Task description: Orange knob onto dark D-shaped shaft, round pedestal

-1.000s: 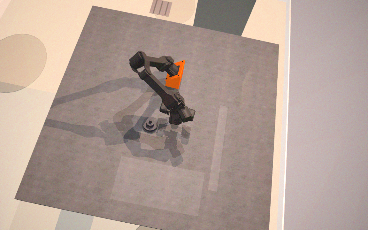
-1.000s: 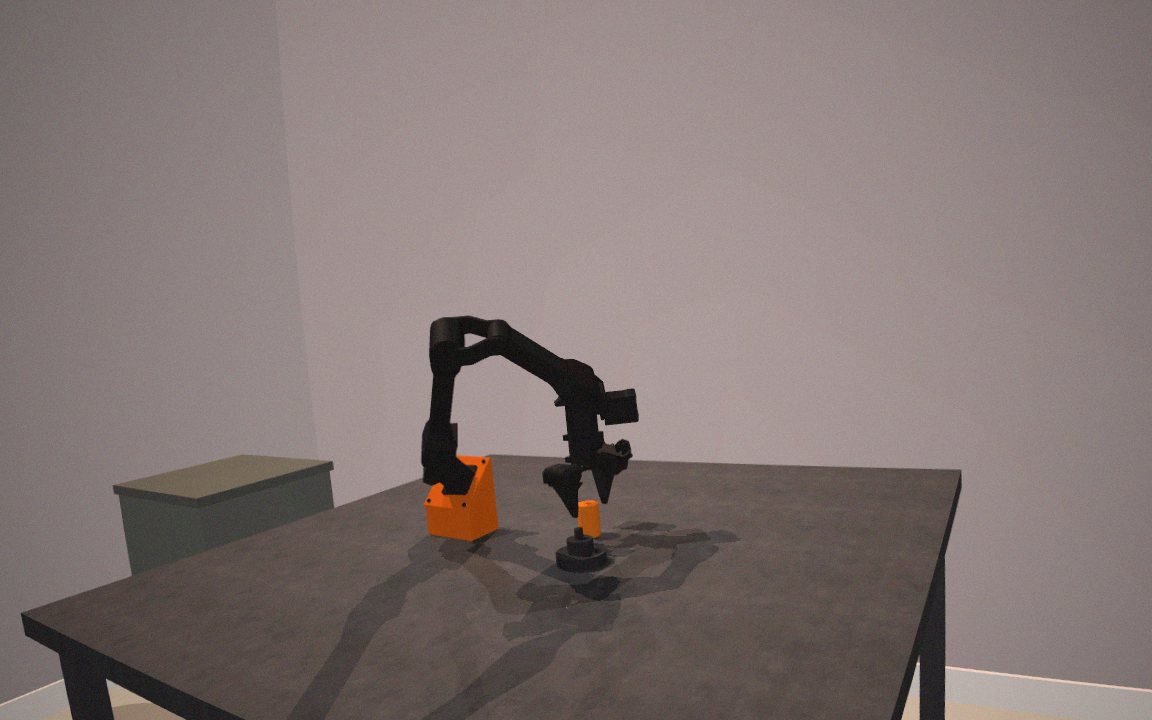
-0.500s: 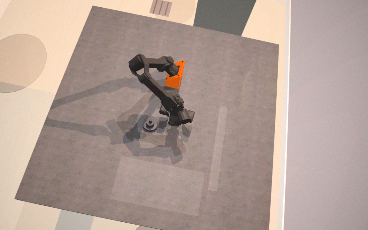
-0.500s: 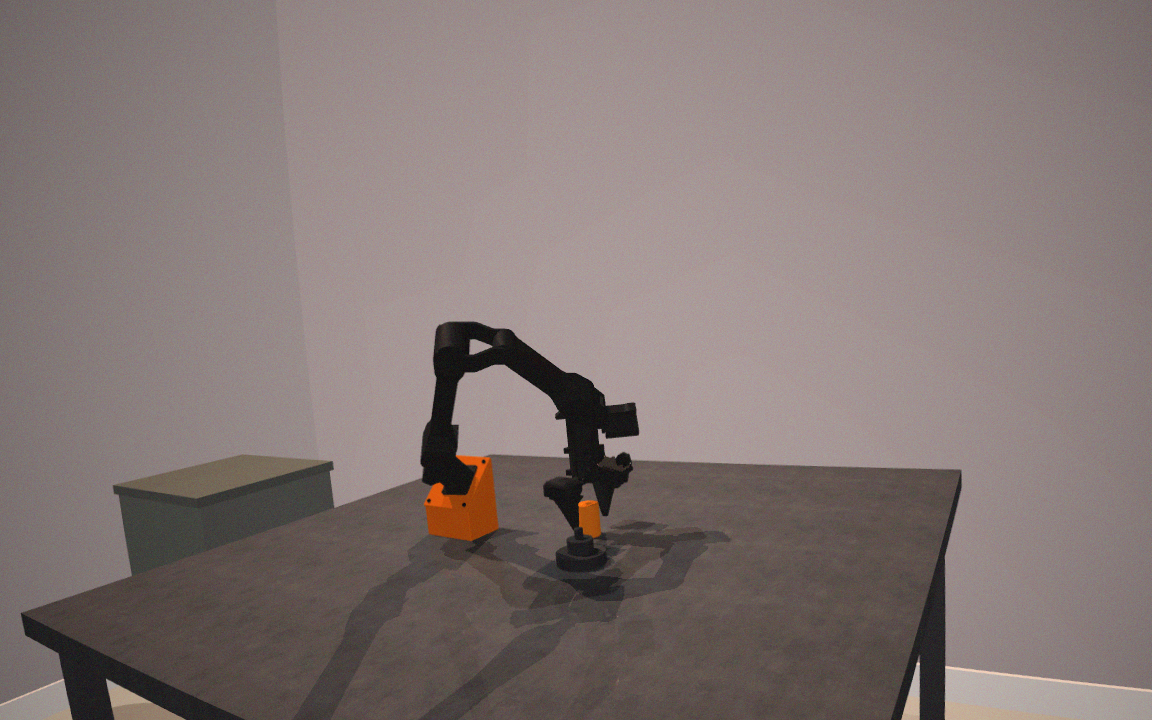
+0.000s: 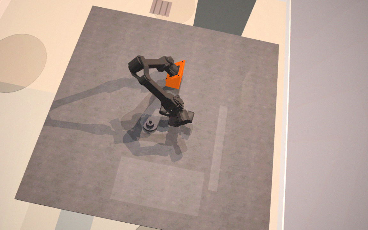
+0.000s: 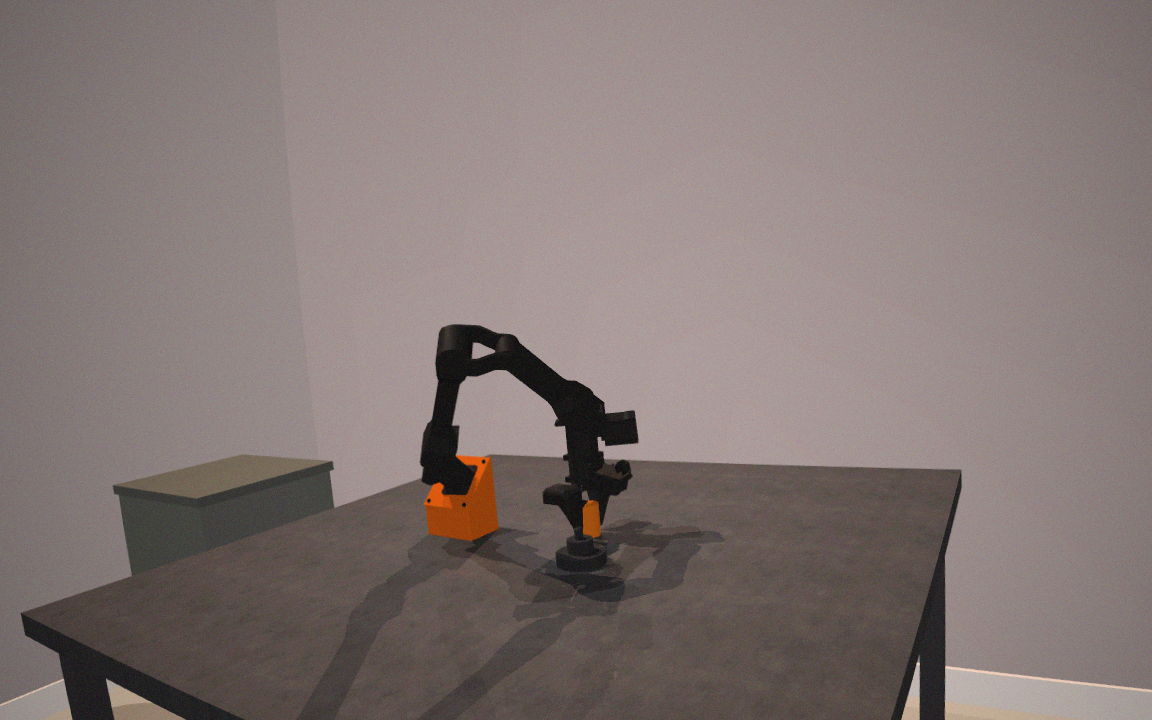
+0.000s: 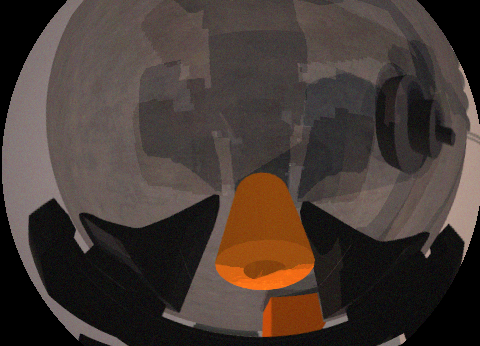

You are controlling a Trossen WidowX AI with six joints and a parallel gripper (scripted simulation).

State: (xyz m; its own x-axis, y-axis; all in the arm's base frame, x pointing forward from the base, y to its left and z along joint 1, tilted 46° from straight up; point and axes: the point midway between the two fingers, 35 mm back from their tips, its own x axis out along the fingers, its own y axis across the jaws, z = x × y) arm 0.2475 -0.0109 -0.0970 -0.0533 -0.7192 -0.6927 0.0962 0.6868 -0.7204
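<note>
My gripper tip is now 60 mm short of the dark round pedestal, 130 mm to the left of it and 20 mm below it. From my gripper tip the other things lie so: orange knob: 20 mm above.
</note>
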